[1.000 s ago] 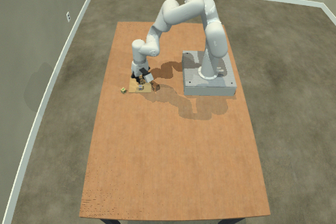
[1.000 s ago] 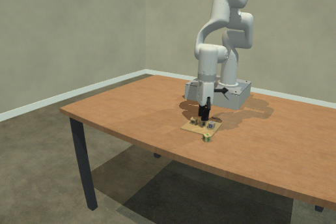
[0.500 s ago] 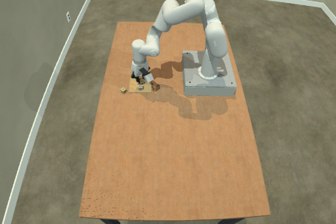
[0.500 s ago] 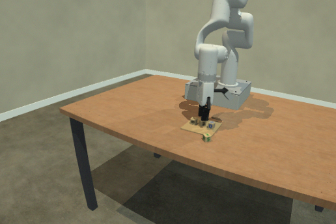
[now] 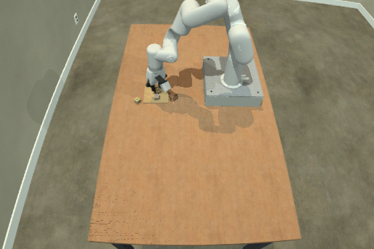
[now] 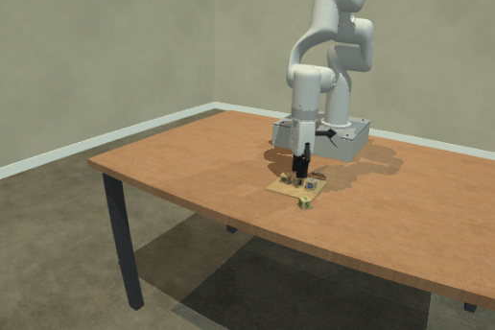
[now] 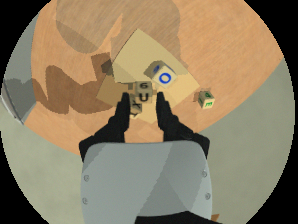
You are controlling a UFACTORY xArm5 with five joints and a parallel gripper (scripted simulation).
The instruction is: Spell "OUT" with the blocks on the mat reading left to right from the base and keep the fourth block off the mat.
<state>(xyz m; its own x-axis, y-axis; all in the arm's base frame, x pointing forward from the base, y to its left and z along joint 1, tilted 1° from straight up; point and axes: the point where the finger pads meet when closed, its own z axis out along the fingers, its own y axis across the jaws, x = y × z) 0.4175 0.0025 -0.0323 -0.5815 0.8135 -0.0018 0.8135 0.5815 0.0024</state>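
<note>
Right now the U block is 40 mm below my hand. From my hand the other things lie so: tan mat 10 mm ahead, 50 mm below.
</note>
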